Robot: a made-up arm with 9 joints. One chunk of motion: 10 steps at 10 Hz.
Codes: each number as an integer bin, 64 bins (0 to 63) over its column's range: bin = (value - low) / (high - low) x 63, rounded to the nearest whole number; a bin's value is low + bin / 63 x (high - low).
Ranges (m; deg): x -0.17..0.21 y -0.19..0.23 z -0.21..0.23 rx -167..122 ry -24..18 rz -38..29
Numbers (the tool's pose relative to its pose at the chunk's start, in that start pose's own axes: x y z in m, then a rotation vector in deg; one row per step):
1: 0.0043 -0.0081 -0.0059 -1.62 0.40 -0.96
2: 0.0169 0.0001 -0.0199 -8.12 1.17 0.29
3: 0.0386 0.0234 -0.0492 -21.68 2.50 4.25
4: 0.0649 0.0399 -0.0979 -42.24 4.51 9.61
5: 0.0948 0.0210 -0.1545 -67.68 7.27 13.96
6: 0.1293 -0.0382 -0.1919 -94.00 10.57 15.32
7: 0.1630 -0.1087 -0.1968 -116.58 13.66 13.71
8: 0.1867 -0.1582 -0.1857 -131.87 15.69 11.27
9: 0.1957 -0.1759 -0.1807 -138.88 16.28 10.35
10: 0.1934 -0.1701 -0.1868 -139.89 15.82 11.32
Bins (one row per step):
1: 29 27 29 36 37 35
2: 31 29 27 35 38 36
3: 35 32 23 32 40 40
4: 39 34 16 27 43 45
5: 44 32 8 22 47 49
6: 50 23 3 16 52 50
7: 55 12 2 11 56 49
8: 59 5 3 8 60 46
9: 61 2 4 6 60 45
10: 60 3 3 6 60 46

